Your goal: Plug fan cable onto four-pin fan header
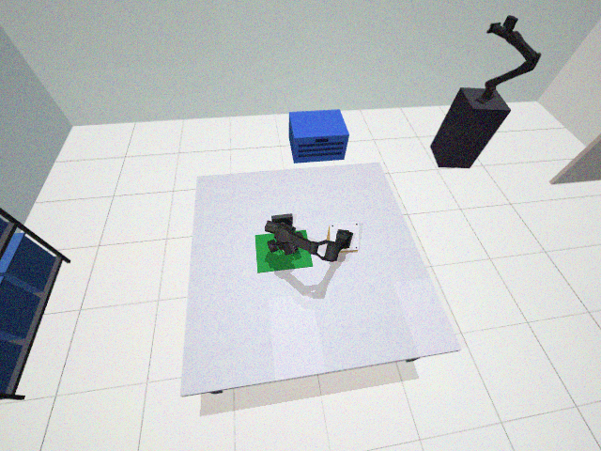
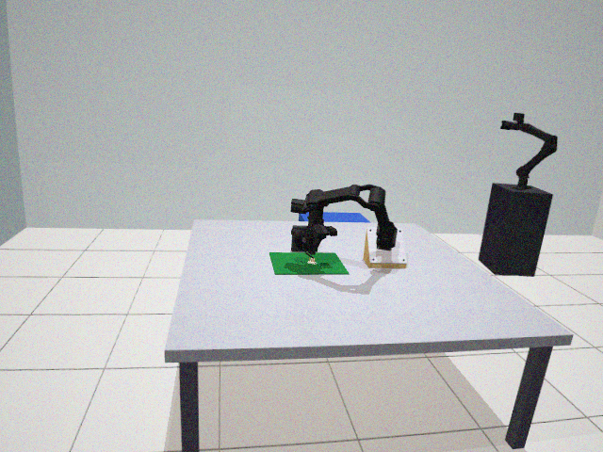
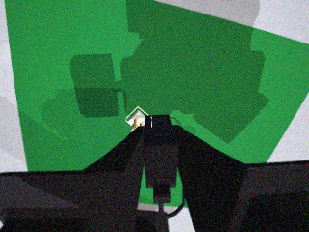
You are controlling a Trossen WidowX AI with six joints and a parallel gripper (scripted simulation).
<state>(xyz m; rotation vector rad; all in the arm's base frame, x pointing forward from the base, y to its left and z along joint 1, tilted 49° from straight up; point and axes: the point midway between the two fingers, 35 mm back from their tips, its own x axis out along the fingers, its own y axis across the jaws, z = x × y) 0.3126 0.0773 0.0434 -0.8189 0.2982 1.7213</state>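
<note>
Right now my gripper tip is 70 mm above the white four-pin header and 30 mm to the left of it. Round my gripper tip: green board (80 mm below, 30 mm to the right, 20 mm ahead); black fan (180 mm to the right, 30 mm ahead, 10 mm below); dark fan plug (10 mm to the right, 10 mm above).
</note>
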